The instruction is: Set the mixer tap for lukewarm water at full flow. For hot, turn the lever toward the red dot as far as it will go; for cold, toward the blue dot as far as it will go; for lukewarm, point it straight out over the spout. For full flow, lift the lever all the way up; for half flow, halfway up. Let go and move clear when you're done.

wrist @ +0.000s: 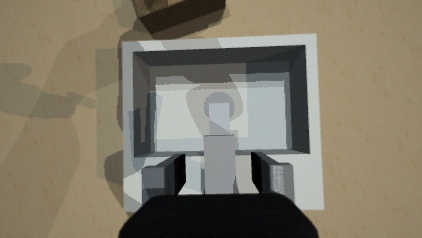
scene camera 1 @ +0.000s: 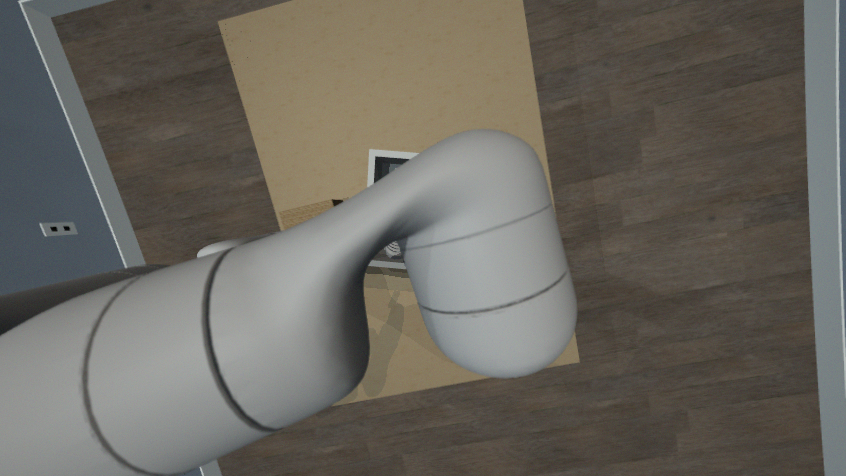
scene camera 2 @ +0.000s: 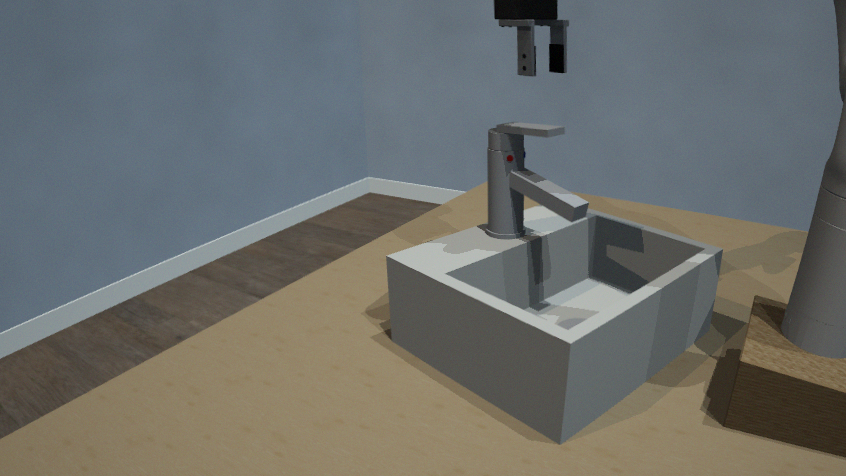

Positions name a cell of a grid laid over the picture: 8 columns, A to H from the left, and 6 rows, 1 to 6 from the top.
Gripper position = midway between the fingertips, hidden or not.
I see my gripper (scene camera 2: F1), a flat lever (scene camera 2: F2) and a grey square sink (scene camera 2: F5).
My gripper shows as well in the wrist view (wrist: E5). The flat lever also shows in the wrist view (wrist: E4). The grey square sink shows as well in the wrist view (wrist: F3) and in scene camera 1 (scene camera 1: D3).
